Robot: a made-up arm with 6 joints. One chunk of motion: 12 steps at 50 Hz.
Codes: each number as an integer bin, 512 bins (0 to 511) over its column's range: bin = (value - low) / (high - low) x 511, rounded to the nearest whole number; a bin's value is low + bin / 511 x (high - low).
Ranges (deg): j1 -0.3..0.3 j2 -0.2..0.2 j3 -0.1..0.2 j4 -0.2..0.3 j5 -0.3..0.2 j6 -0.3..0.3
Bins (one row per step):
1: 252 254 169 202 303 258
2: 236 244 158 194 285 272
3: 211 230 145 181 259 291
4: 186 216 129 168 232 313
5: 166 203 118 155 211 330
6: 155 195 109 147 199 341
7: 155 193 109 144 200 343
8: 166 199 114 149 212 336
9: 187 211 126 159 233 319
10: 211 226 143 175 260 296
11: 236 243 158 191 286 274
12: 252 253 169 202 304 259
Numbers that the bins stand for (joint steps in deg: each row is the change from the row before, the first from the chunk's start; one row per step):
1: -0.004 -0.001 -0.001 -0.002 -0.004 0.003
2: -0.023 -0.009 -0.007 -0.010 -0.021 0.019
3: -0.052 -0.020 -0.015 -0.023 -0.047 0.042
4: -0.082 -0.031 -0.024 -0.036 -0.073 0.068
5: -0.105 -0.041 -0.031 -0.048 -0.094 0.087
6: -0.118 -0.047 -0.036 -0.056 -0.105 0.100
7: -0.118 -0.049 -0.036 -0.059 -0.104 0.103
8: -0.105 -0.044 -0.033 -0.054 -0.093 0.095
9: -0.080 -0.035 -0.026 -0.044 -0.072 0.075
10: -0.052 -0.023 -0.016 -0.029 -0.046 0.048
11: -0.023 -0.010 -0.007 -0.013 -0.020 0.022
12: -0.004 -0.002 -0.001 -0.002 -0.003 0.004

